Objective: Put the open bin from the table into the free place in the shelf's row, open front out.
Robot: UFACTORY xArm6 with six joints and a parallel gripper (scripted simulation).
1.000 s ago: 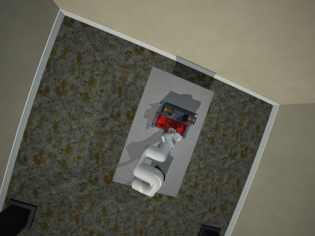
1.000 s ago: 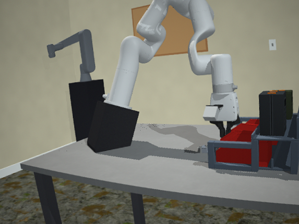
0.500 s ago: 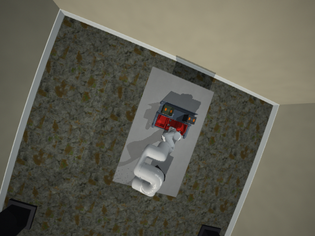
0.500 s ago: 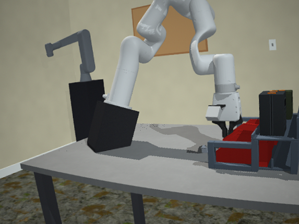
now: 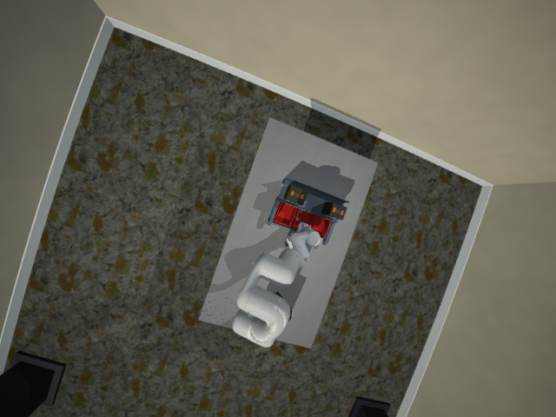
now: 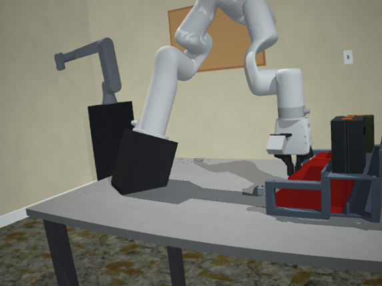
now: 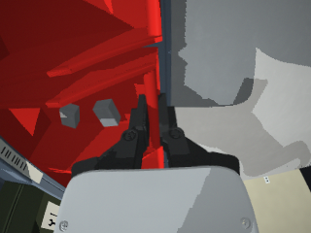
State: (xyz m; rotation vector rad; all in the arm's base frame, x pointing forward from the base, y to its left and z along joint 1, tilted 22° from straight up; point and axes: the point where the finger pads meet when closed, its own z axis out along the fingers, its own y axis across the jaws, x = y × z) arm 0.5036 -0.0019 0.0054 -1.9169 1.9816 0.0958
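My hand is 5 cm above the grey-blue shelf bar and 2 cm past it.
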